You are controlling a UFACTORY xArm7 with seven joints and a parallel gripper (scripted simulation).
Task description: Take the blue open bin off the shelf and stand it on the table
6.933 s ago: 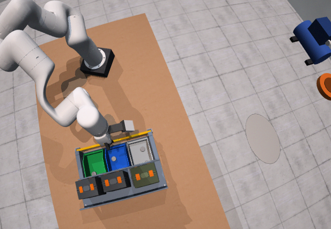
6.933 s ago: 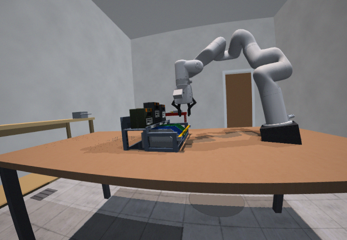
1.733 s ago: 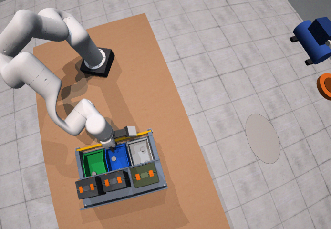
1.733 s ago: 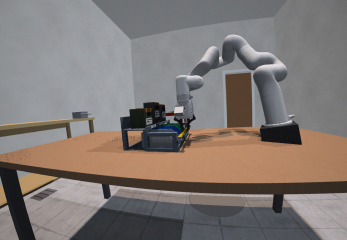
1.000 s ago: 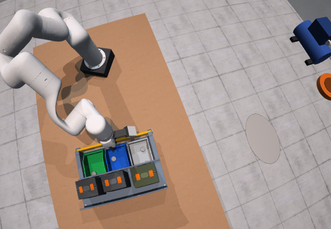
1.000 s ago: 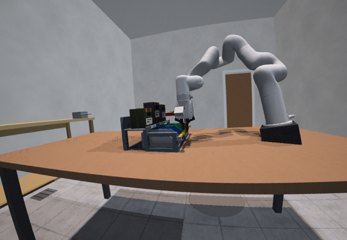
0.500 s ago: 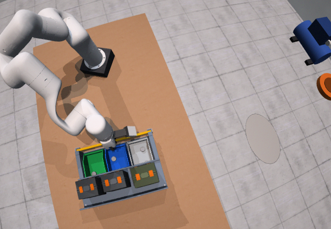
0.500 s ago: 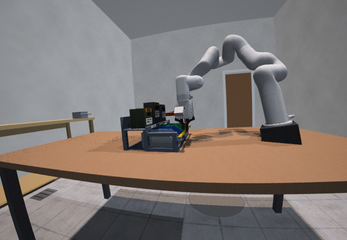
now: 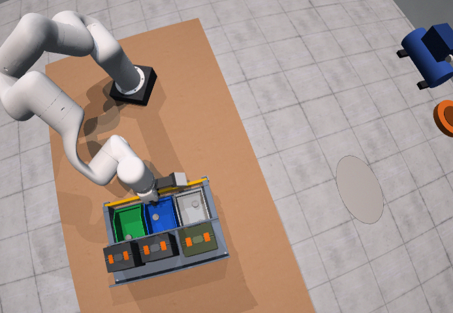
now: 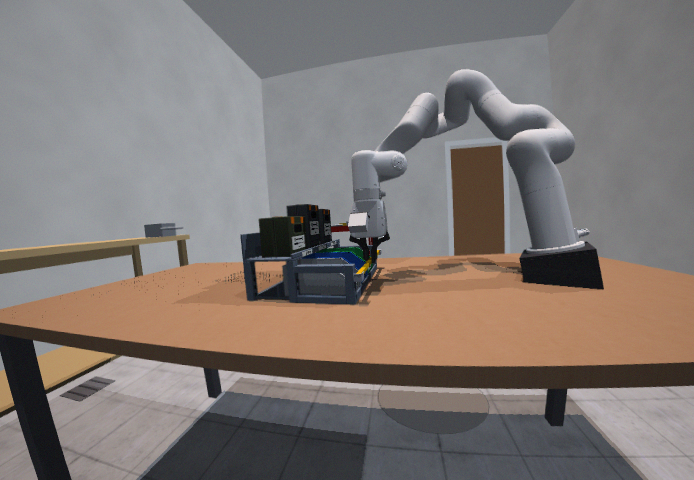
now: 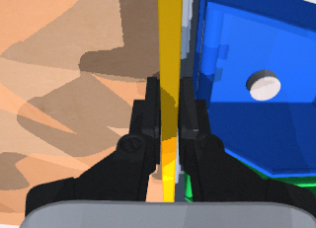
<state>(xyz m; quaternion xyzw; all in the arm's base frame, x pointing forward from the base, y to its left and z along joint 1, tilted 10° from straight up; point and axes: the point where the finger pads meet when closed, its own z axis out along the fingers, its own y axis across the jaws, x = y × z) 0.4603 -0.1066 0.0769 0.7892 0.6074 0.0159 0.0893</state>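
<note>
Right now the blue open bin is 10 cm ahead of my hand, 3 cm to the right of it and 3 cm below it. The rest, counted from my hand: green bin 14 cm to the right, 7 cm ahead, 3 cm below; yellow bar 2 cm below; grey bin 13 cm ahead, 8 cm to the left, 3 cm below.
</note>
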